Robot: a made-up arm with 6 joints.
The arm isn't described. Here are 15 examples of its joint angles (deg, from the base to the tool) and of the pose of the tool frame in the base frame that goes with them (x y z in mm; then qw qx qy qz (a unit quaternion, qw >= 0)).
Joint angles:
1: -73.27 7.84 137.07 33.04 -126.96 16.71
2: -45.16 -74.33 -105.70 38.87 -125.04 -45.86
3: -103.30 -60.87 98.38 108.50 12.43 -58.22
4: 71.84 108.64 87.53 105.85 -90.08 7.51
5: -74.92 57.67 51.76 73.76 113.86 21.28
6: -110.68 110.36 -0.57 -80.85 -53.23 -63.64
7: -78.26 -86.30 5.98 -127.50 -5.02 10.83
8: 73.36 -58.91 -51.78 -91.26 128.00 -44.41
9: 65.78 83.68 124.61 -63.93 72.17 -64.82
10: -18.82 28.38 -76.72 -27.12 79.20 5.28
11: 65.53 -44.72 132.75 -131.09 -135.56 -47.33
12: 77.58 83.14 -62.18 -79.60 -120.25 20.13
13: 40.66 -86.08 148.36 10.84 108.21 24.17
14: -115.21 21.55 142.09 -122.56 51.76 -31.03
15: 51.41 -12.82 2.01 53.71 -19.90 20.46
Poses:
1: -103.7 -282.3 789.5 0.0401 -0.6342 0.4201 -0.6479
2: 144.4 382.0 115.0 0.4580 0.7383 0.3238 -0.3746
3: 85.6 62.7 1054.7 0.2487 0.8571 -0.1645 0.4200
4: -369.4 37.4 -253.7 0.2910 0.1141 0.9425 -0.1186
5: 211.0 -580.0 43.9 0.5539 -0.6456 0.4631 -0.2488
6: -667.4 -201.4 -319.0 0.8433 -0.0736 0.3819 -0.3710
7: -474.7 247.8 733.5 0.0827 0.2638 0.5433 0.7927
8: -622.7 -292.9 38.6 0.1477 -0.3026 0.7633 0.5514
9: -67.4 -218.9 487.9 0.4877 0.2653 -0.8294 0.0620
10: -377.4 457.3 -132.3 0.0265 0.6249 0.6805 -0.3817
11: 111.9 530.3 847.4 0.0772 -0.9312 -0.3370 0.1158
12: 606.9 113.7 -197.0 0.1781 0.9450 0.0778 -0.2631
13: -117.3 297.7 65.5 0.5641 0.4046 0.6891 0.2081
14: -2.0 274.2 525.4 0.4768 0.5187 -0.0102 0.7096
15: -376.6 526.6 -110.1 0.5659 -0.1994 0.4031 0.6910
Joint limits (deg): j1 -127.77..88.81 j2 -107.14..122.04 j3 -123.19..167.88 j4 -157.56..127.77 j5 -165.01..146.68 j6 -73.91..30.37
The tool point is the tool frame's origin. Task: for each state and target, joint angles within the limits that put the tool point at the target. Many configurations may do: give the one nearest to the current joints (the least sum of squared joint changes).
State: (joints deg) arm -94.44 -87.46 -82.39 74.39 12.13 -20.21
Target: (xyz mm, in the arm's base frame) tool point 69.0 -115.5 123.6
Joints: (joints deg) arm -83.40 -92.31 -81.07 107.89 -13.63 -30.80
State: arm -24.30 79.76 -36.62 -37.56 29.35 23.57
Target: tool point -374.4 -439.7 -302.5
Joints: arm -14.11 122.04 -60.49 -43.85 25.94 24.22
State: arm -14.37 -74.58 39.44 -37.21 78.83 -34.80
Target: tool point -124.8 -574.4 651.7
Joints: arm 3.88 -90.02 13.34 -10.41 92.60 -24.39
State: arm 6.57 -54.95 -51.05 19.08 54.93 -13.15
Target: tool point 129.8 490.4 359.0
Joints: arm 34.74 -62.72 -47.43 49.69 11.12 -30.23
